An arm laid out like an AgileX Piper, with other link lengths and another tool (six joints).
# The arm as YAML. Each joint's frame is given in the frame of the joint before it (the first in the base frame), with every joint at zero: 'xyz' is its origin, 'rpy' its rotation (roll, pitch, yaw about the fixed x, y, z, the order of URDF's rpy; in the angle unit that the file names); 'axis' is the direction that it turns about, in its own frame. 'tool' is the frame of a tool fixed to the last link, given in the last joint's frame.
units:
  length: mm
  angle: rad
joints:
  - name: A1
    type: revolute
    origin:
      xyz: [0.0, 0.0, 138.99]
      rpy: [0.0, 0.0, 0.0]
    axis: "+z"
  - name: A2
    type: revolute
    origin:
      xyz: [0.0, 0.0, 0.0]
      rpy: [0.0, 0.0, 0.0]
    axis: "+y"
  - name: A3
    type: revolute
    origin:
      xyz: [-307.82, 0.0, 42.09]
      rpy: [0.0, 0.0, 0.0]
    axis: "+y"
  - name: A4
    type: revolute
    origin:
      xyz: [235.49, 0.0, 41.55]
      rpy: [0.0, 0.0, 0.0]
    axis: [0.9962, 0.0, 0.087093]
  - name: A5
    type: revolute
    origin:
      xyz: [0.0, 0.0, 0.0]
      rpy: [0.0, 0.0, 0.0]
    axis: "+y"
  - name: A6
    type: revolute
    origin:
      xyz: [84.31, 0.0, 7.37]
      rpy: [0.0, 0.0, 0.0]
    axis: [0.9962, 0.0, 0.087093]
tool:
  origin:
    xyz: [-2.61, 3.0, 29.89]
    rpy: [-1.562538, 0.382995, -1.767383]
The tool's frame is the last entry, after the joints.
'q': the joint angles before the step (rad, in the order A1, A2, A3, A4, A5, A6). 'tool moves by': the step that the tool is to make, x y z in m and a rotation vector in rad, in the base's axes. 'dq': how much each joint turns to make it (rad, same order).
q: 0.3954, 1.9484, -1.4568, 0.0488, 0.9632, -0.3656
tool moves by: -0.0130, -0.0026, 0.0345, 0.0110, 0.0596, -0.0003
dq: 0.0001, -0.0593, -0.0596, 0.0313, 0.1700, 0.0002
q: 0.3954, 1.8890, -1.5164, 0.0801, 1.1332, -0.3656
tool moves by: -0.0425, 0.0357, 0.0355, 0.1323, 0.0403, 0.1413
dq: 0.0955, -0.0856, -0.0019, 0.1497, 0.0781, -0.0716
